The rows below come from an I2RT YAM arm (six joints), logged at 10 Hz.
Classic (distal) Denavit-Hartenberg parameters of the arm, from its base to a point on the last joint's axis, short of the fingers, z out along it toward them. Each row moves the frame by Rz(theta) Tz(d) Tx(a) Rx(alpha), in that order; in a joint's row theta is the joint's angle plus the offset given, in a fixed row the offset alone. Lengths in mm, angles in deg.
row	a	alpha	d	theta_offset
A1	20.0	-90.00	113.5	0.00
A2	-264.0	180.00	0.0	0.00
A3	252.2	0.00	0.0	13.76
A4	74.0	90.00	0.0	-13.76
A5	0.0	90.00	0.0	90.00
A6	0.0	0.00	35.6	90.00
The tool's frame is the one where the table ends.
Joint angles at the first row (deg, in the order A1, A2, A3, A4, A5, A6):
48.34, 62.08, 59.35, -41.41, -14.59, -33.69
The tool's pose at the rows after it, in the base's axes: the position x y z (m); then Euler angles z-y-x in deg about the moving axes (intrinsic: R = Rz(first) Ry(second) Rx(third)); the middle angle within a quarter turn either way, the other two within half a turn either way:
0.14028, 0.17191, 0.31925, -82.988, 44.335, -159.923
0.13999, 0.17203, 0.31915, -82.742, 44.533, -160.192
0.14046, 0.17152, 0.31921, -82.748, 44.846, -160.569
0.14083, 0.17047, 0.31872, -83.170, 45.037, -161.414
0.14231, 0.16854, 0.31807, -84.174, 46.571, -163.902
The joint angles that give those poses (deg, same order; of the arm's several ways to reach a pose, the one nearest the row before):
48.34, 62.09, 59.29, -41.39, -15.44, -33.87
48.34, 62.08, 59.26, -41.41, -15.95, -33.98
48.05, 62.08, 59.27, -41.43, -16.62, -34.06
47.68, 62.06, 59.22, -41.73, -17.39, -34.06
46.61, 62.04, 59.03, -41.76, -20.32, -33.71

